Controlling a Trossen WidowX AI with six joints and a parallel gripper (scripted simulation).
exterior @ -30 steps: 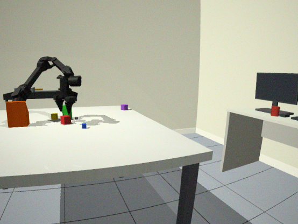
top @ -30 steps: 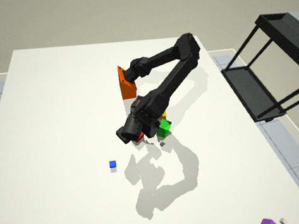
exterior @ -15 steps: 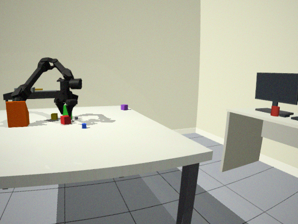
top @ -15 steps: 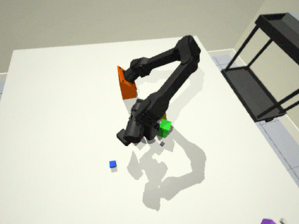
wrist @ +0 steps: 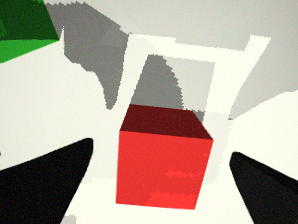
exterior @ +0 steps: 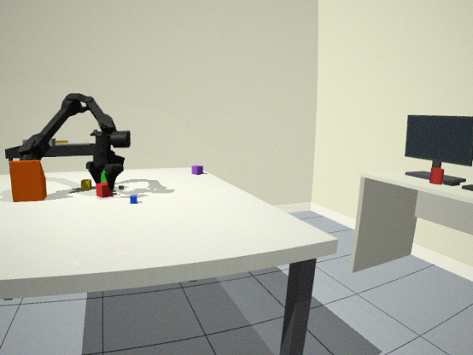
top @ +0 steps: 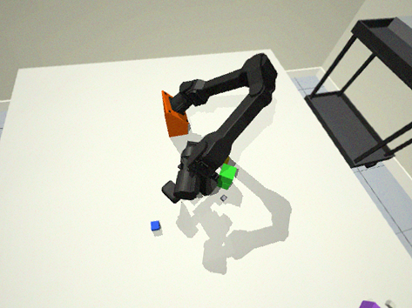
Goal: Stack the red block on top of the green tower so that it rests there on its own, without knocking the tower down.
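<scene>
My gripper tip is now right at the red block. Round my gripper tip: small grey cube: 70 mm ahead, 110 mm to the left, 20 mm below; then yellow block: 80 mm behind, 160 mm to the left, 10 mm below; then blue cube: 100 mm ahead, 140 mm to the right, 10 mm below.
</scene>
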